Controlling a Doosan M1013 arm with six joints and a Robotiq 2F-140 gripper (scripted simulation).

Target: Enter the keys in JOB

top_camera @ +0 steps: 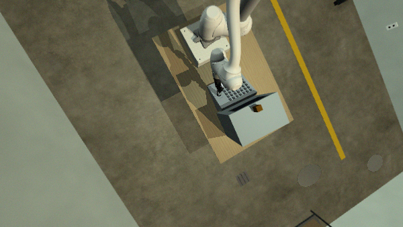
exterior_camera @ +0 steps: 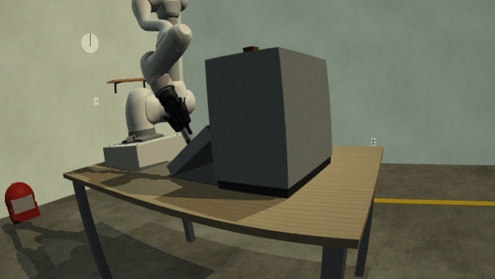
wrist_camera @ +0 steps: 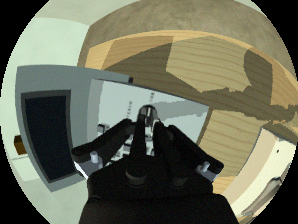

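The black selector knob is 10 mm ahead of my hand, 10 mm to the right of it and 20 mm below it. From my hand the other things lie so: key 20 mm ahead, 190 mm to the left, 50 mm below; then sloped keypad 60 mm ahead, 100 mm to the left, 70 mm below.
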